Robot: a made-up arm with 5 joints.
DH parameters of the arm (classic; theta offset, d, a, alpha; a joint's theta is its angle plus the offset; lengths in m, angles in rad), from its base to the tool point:
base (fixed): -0.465 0 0.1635 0
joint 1: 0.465 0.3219 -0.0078 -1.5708
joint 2: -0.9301 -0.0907 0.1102 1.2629
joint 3: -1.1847 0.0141 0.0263 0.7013
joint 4: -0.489 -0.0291 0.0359 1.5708
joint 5: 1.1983 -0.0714 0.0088 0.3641
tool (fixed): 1.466 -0.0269 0 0
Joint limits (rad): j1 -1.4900..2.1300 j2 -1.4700..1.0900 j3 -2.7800..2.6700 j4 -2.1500..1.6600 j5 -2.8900..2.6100
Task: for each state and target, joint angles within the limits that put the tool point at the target. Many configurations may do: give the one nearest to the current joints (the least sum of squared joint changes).
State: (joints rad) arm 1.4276 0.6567 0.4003 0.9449 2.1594
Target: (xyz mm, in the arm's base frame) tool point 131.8 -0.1 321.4
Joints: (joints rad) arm 1.7314 0.9617 0.9991 1.5491 2.1446
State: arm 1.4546 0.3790 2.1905 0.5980 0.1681
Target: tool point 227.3 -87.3 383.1
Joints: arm 1.6067 0.3191 2.5775 1.2594 0.3120
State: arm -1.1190 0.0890 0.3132 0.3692 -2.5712
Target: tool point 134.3 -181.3 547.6
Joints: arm -0.8661 -0.1185 0.3894 0.3134 -2.5662
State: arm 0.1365 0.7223 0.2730 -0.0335 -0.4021
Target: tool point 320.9 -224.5 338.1
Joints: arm -0.4088 1.0900 0.4951 0.2328 -0.3309
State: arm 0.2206 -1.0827 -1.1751 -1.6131 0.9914
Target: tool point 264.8 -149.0 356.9
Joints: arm 0.7901 -0.9871 -1.1599 -1.7910 1.0406
